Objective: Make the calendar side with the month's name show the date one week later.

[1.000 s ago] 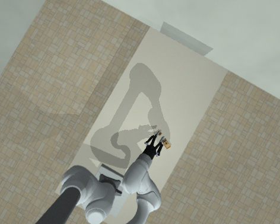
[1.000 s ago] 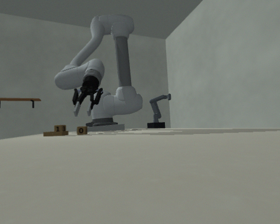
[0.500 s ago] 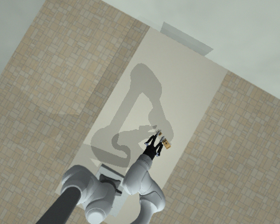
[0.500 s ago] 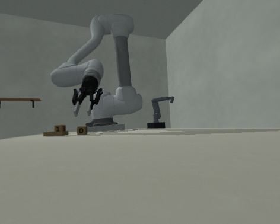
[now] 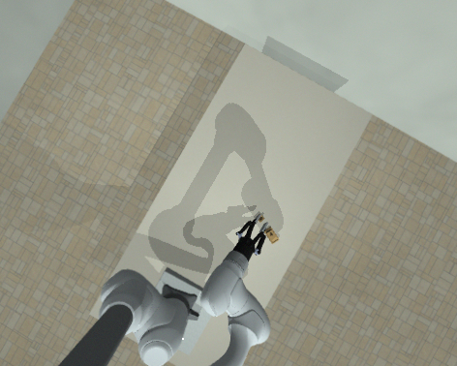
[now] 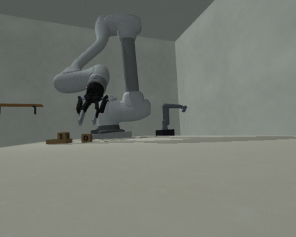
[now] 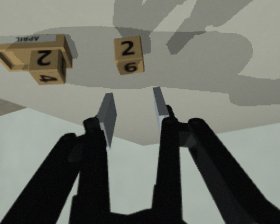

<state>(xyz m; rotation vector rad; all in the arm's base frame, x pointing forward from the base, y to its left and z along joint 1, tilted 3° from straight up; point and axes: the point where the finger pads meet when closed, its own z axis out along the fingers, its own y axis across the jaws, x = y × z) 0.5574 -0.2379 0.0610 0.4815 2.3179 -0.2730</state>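
My hand is 20 mm short of the wooden cube, 10 mm to the left of it and 80 mm above it. The rest, counted from my hand: tray: 50 mm behind, 100 mm to the right, 90 mm below.
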